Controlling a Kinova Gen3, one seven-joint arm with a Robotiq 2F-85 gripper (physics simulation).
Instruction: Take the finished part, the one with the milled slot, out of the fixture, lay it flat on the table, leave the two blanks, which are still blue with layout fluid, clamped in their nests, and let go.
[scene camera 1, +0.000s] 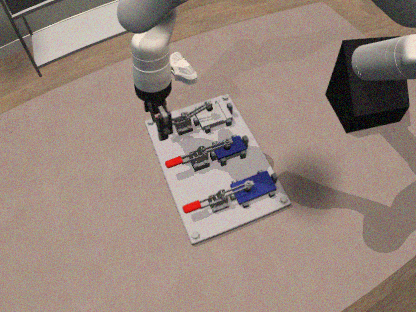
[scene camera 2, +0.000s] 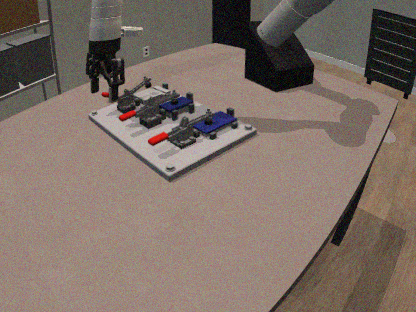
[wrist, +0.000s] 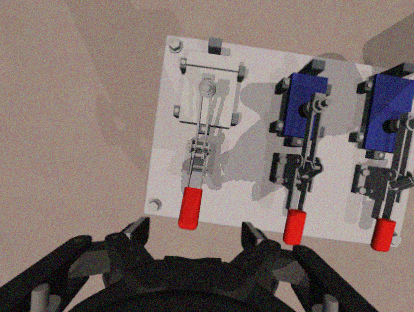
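Where they show: gripper, fingertip midpoint: (scene camera 1: 156, 124) (scene camera 2: 103, 97) (wrist: 195, 229); arm's base, origin of the base link: (scene camera 1: 366, 63) (scene camera 2: 269, 35).
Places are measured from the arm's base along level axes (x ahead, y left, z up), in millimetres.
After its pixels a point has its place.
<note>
The finished part (scene camera 1: 216, 118) @(x 390, y -46, z -122 mm) (scene camera 2: 156, 91) @(x 380, y -58, z -121 mm) (wrist: 191, 102) @(x 411, y -82, z -122 mm) is pale and sits in the end nest of the fixture plate (scene camera 1: 215, 231) @(x 487, y 217, z -143 mm) (scene camera 2: 200, 151) @(x 455, y 205, z -143 mm) (wrist: 159, 172) @(x 501, y -110, z -143 mm); its slot is hard to make out. Its clamp arm (scene camera 1: 209, 106) (scene camera 2: 146, 80) is tilted up, with the pad above the part. That clamp's red handle (wrist: 190, 208) @(x 516, y -59, z -82 mm) lies low. My gripper (scene camera 1: 161, 135) @(x 535, y -50, z -83 mm) (scene camera 2: 104, 95) @(x 535, y -50, z -83 mm) (wrist: 195, 229) @(x 535, y -50, z -83 mm) is open and empty, its fingers on either side of the handle's end in the wrist view. The middle blue blank (scene camera 1: 237, 146) @(x 374, y 51, z -117 mm) (scene camera 2: 182, 104) @(x 387, y 62, z -117 mm) (wrist: 295, 115) @(x 404, y 35, z -117 mm) and outer blue blank (scene camera 1: 262, 186) @(x 358, y 161, z -127 mm) (scene camera 2: 222, 121) @(x 364, y 168, z -127 mm) (wrist: 377, 120) @(x 387, y 140, z -127 mm) sit under lowered clamps.
The middle clamp's red handle (scene camera 1: 174, 162) @(x 523, y 55, z -98 mm) (scene camera 2: 127, 115) @(x 526, y 58, z -98 mm) (wrist: 295, 227) @(x 521, y 49, z -97 mm) is beside my gripper's right finger in the wrist view. The outer clamp's red handle (scene camera 1: 192, 206) @(x 517, y 162, z -107 mm) (scene camera 2: 158, 138) @(x 520, y 167, z -107 mm) (wrist: 383, 235) @(x 516, y 156, z -107 mm) is farther off. The arm's black pedestal (scene camera 1: 370, 100) @(x 11, y 69, z -66 mm) (scene camera 2: 275, 70) @(x 70, y 81, z -89 mm) stands beyond the nests.
</note>
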